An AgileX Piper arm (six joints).
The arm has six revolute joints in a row. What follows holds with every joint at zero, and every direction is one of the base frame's.
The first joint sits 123 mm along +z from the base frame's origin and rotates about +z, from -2.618 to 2.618 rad.
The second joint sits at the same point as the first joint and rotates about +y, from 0 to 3.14 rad.
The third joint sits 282.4 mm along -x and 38.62 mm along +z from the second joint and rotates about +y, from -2.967 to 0 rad.
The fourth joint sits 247.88 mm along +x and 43.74 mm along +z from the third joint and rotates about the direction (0.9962, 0, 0.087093), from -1.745 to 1.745 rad.
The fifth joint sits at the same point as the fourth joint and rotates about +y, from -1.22 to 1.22 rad.
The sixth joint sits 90.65 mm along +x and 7.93 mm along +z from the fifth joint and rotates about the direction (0.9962, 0, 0.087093), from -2.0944 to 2.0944 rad.
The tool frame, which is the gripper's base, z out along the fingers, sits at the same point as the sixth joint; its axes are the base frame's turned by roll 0, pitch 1.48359 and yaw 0 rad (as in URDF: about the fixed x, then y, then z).
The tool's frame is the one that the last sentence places.
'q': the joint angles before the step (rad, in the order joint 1, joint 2, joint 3, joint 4, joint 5, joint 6). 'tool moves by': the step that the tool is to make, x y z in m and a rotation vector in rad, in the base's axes. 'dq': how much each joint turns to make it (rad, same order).
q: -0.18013 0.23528 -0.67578 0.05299 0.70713 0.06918
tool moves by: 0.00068 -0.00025 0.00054 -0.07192 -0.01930 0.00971
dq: -0.00006 -0.00420 0.00905 0.00010 -0.03445 -0.06927
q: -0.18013 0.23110 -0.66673 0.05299 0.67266 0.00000
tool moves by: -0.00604 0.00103 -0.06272 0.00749 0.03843 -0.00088
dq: -0.00004 -0.17177 0.22992 0.00008 -0.01902 -0.00007
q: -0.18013 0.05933 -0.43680 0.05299 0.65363 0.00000
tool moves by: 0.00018 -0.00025 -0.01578 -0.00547 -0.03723 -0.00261
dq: -0.00001 -0.05491 0.07220 0.00002 -0.05498 -0.00001
